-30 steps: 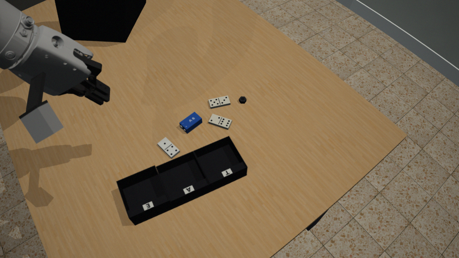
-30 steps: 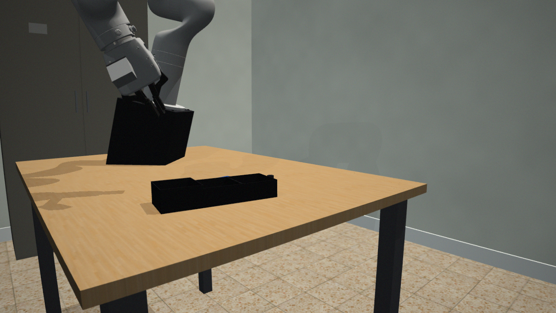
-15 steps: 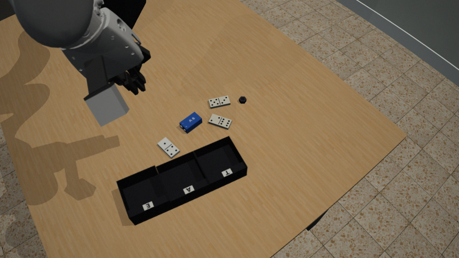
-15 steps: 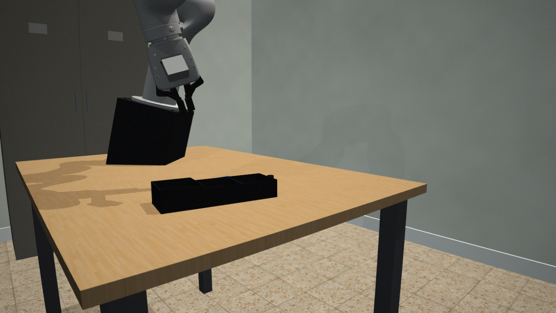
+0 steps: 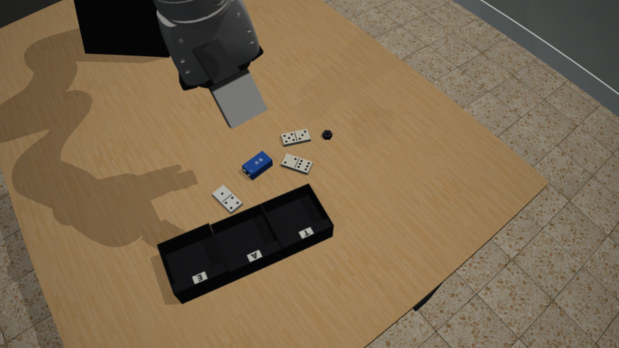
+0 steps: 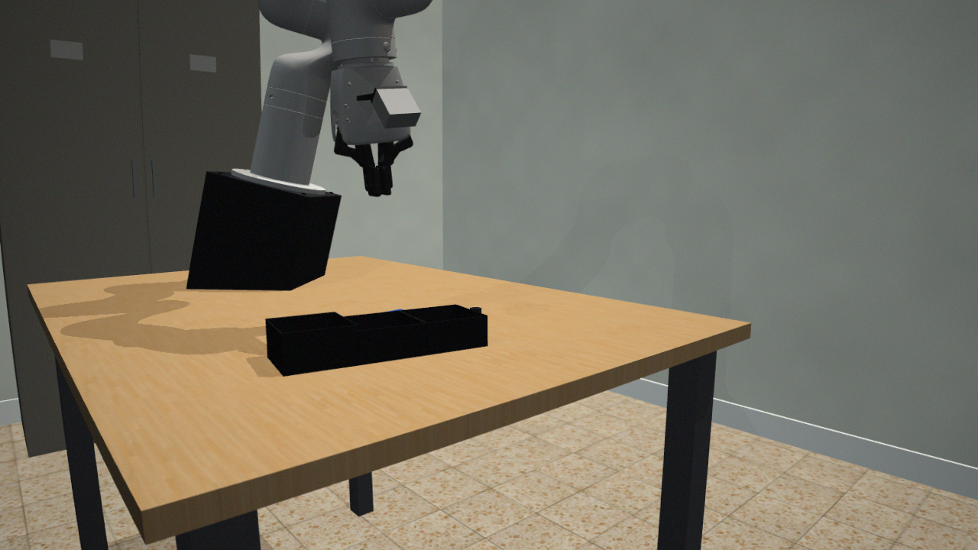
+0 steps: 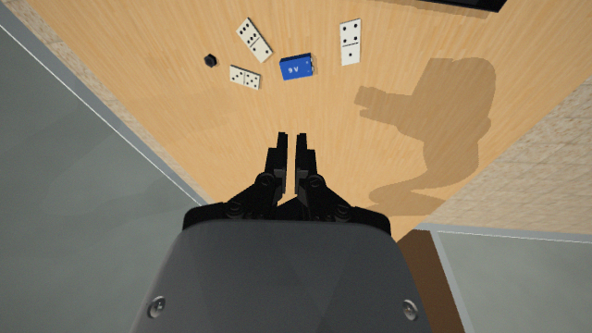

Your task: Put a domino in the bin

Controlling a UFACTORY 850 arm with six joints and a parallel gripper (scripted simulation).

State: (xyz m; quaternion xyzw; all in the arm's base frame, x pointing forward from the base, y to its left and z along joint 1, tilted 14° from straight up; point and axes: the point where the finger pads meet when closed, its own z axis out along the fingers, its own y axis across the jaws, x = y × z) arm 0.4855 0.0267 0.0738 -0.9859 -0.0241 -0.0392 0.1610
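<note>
Now: hand 130 mm short of the black three-part tray, 50 mm to the left of it and 180 mm above it. The rest, counted from my hand: blue 9V battery 10 mm to the left, 200 mm below; then small black nut 20 mm behind, 160 mm to the left, 200 mm below.
</note>
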